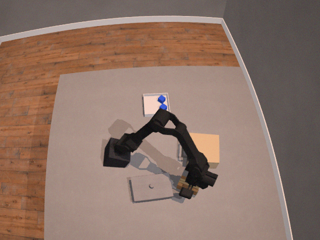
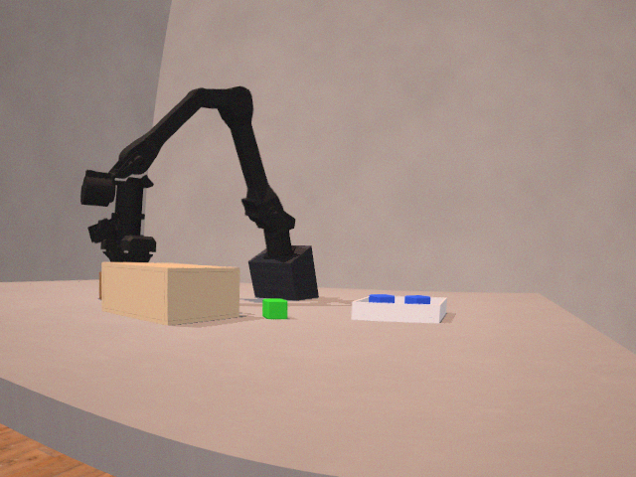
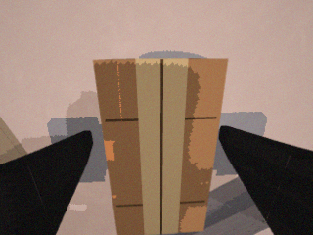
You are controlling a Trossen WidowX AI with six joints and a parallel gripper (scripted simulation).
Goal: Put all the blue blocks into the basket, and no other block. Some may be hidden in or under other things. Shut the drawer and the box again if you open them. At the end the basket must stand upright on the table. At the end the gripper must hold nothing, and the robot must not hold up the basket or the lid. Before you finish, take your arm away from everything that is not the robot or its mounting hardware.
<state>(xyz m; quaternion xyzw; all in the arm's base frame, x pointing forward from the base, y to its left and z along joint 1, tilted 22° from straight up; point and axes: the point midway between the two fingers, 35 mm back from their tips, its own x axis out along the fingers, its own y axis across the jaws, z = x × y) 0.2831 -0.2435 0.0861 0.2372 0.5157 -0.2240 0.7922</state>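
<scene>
My gripper is now 40 mm above the red block, 20 mm short of it and 10 mm to the left of it. Round my hand: grey box: 180 mm behind, 50 mm below, 40 mm to the left; then tan drawer cabinet: 160 mm to the left, 140 mm ahead, 20 mm below; then knobbed lid: 190 mm behind, 40 mm to the left, 10 mm below.
</scene>
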